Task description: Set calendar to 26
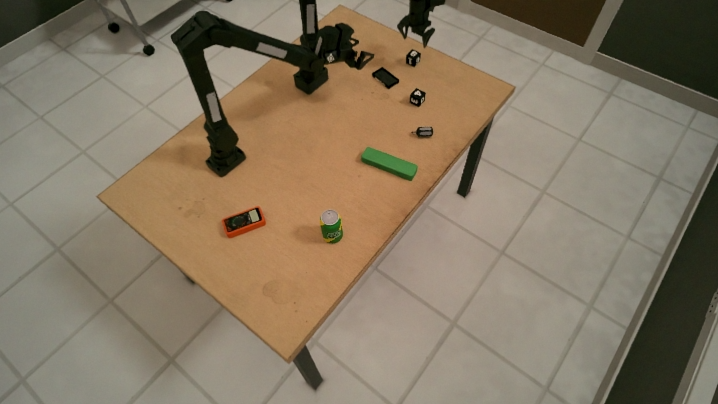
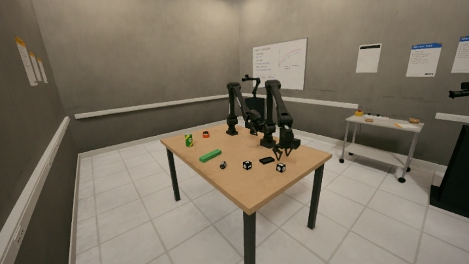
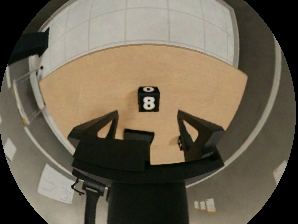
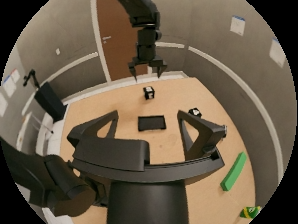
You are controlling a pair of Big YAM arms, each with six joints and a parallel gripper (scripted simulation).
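The black calendar cube is 140 mm ahead of my left hand, 190 mm to the right of it and 80 mm below it.
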